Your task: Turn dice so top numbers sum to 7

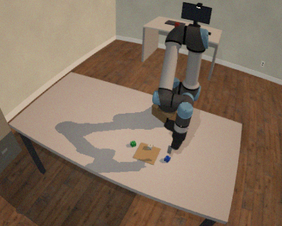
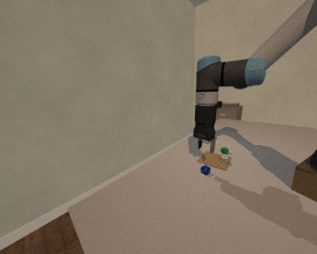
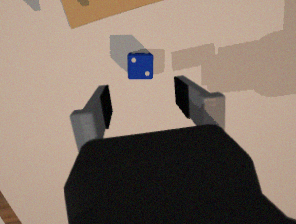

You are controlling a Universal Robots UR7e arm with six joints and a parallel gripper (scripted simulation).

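Now: the blue die 1 cm to the right of my hand and 12 cm below it. From my hand the other things lie so: white die (6 cm behind, 14 cm to the right, 12 cm below); then green die (5 cm behind, 26 cm to the right, 12 cm below); then tan mat (2 cm behind, 15 cm to the right, 13 cm below).
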